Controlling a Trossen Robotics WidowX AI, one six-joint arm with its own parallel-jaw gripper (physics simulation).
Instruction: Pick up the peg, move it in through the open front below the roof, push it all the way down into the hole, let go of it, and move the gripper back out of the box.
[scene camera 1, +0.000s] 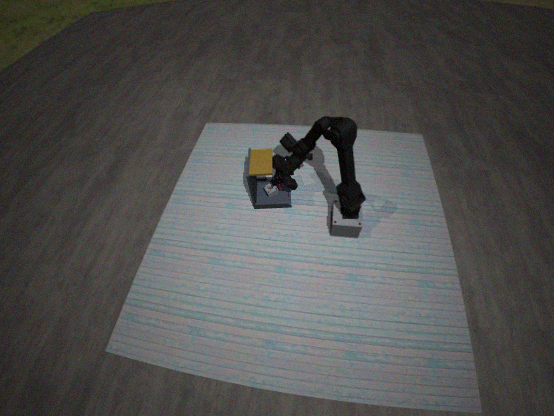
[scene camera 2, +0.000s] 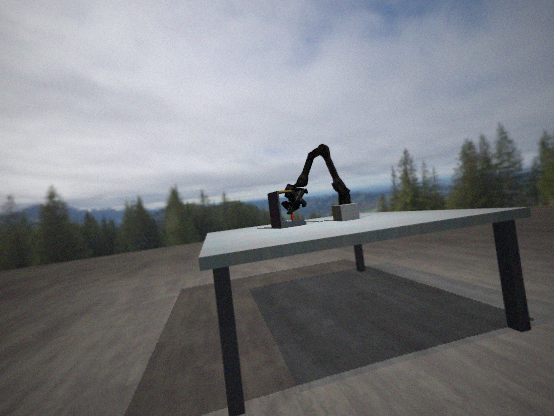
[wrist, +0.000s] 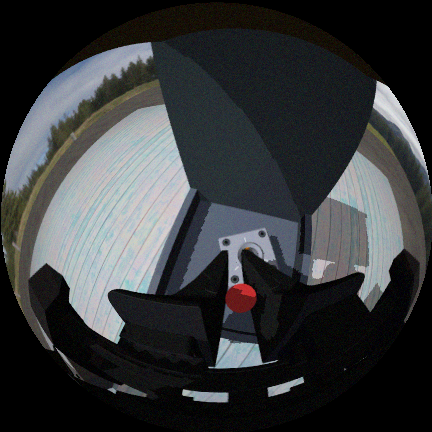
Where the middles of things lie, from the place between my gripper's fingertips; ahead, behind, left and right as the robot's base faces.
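From my hand: box (scene camera 1: 284, 195), 3 cm above, 1 cm ahead; dark back wall (wrist: 263, 121), 4 cm above, 9 cm ahead; red peg (wrist: 240, 297), 1 cm below, 3 cm behind, 1 cm to the right. Farthest from my hand of the things named here, going by their middles: dark back wall.
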